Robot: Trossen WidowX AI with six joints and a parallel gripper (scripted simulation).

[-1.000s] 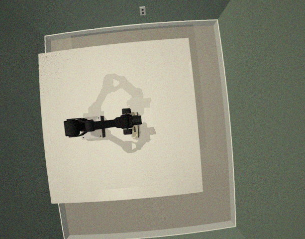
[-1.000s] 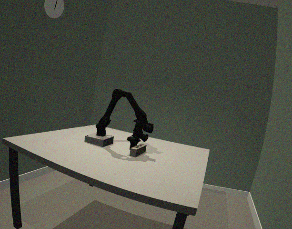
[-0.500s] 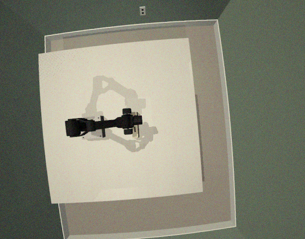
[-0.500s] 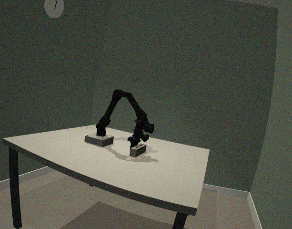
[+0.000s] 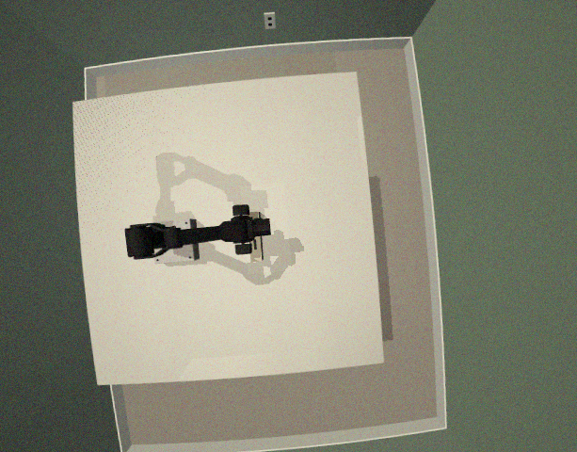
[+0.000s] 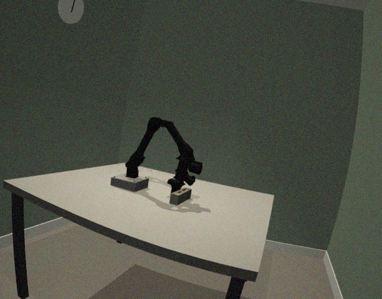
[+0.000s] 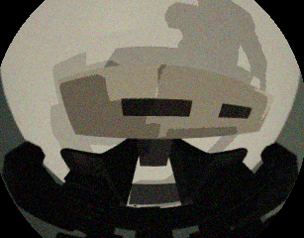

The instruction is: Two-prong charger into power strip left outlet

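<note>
Right now the charger is 2 cm ahead of my gripper tip and 1 cm above it.
</note>
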